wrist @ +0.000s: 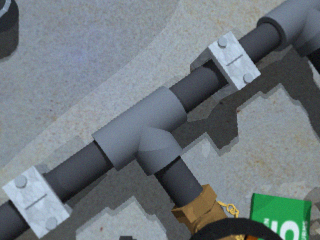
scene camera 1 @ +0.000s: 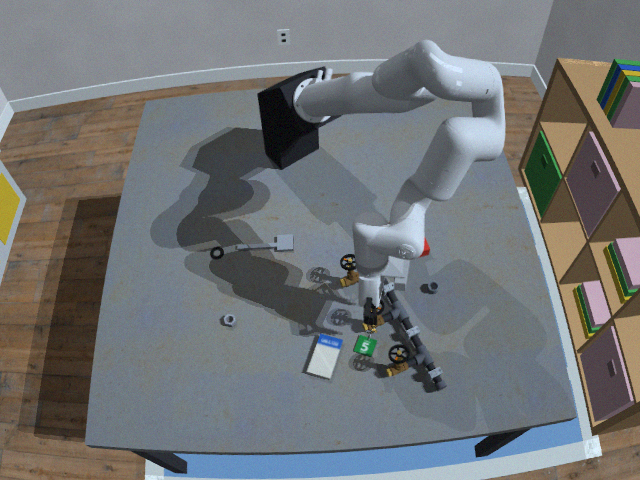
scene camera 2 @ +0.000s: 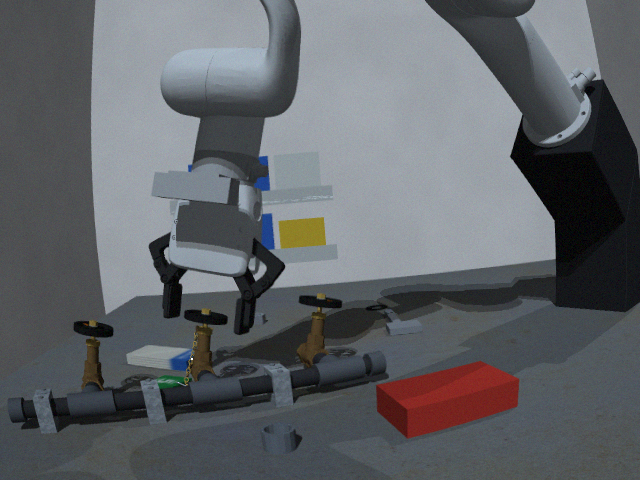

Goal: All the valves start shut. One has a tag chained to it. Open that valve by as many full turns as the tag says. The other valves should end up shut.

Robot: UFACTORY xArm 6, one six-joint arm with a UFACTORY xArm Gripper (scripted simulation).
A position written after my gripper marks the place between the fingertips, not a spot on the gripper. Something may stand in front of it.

In view: my gripper (scene camera 2: 205, 325), a red block (scene camera 2: 415, 406) and a notepad (scene camera 2: 172, 358).
The notepad also shows in scene camera 1 (scene camera 1: 326, 352). My gripper is seen too in scene camera 1 (scene camera 1: 374, 309). The wrist view misses the red block: it is out of frame. The wrist view misses the notepad: it is out of frame.
